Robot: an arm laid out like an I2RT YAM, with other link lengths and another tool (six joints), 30 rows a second.
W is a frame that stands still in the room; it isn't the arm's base.
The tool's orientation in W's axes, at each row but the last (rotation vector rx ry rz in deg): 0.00, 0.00, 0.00; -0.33, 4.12, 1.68; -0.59, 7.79, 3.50; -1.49, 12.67, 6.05; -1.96, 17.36, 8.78; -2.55, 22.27, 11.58; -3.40, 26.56, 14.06; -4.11, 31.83, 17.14; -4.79, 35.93, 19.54; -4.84, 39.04, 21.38
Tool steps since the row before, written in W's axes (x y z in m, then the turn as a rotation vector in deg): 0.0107, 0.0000, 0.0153, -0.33, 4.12, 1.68; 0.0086, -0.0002, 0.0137, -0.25, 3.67, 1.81; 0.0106, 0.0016, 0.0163, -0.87, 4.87, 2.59; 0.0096, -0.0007, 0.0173, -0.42, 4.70, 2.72; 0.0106, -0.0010, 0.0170, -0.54, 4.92, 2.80; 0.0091, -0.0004, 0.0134, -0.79, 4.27, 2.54; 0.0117, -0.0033, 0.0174, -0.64, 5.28, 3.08; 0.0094, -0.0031, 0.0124, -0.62, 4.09, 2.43; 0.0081, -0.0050, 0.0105, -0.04, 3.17, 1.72; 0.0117, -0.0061, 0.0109, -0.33, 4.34, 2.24
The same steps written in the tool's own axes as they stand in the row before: 0.0107, 0.0000, 0.0153, -0.33, 4.12, 1.68; 0.0076, -0.0005, 0.0143, -0.27, 3.67, 1.81; 0.0084, 0.0008, 0.0176, -0.92, 4.90, 2.52; 0.0054, -0.0020, 0.0189, -0.53, 4.68, 2.74; 0.0048, -0.0028, 0.0193, -0.63, 4.91, 2.79; 0.0031, -0.0023, 0.0157, -0.88, 4.33, 2.40; 0.0016, -0.0061, 0.0203, -0.77, 5.27, 3.07; 0.0002, -0.0056, 0.0148, -0.72, 4.12, 2.35; -0.0015, -0.0072, 0.0121, -0.13, 3.04, 1.94; -0.0004, -0.0094, 0.0143, -0.30, 4.26, 2.40
